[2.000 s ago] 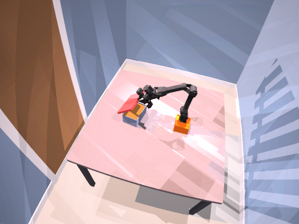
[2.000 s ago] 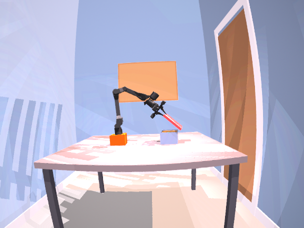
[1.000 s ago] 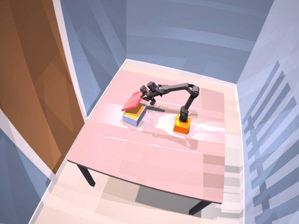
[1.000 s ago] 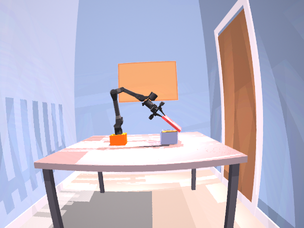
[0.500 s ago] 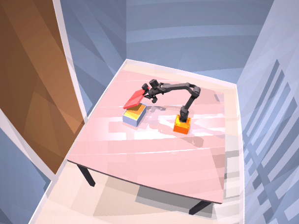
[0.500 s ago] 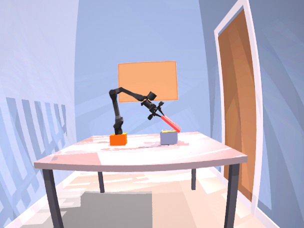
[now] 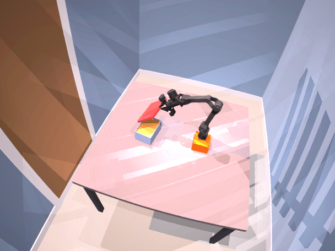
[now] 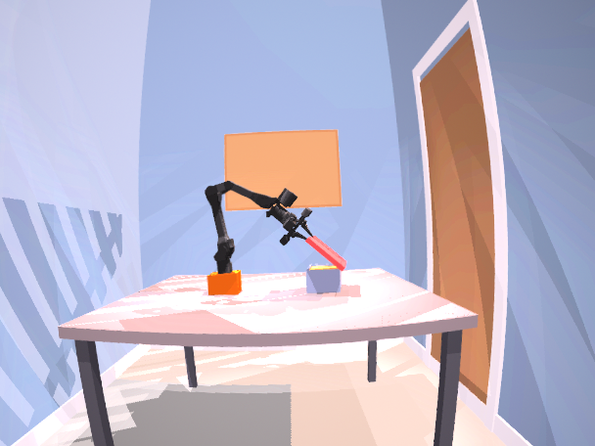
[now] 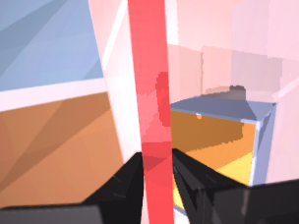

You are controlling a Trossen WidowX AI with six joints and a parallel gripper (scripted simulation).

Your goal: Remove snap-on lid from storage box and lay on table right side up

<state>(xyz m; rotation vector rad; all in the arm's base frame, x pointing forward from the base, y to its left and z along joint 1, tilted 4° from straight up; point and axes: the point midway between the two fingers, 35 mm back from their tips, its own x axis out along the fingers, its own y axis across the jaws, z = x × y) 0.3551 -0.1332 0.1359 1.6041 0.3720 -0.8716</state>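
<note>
Right now my gripper tip is 60 mm short of the lid, 50 mm above it and 20 mm to the left of it. From my gripper tip the other things lie so: storage box: 180 mm below, 90 mm to the left, 70 mm ahead.
</note>
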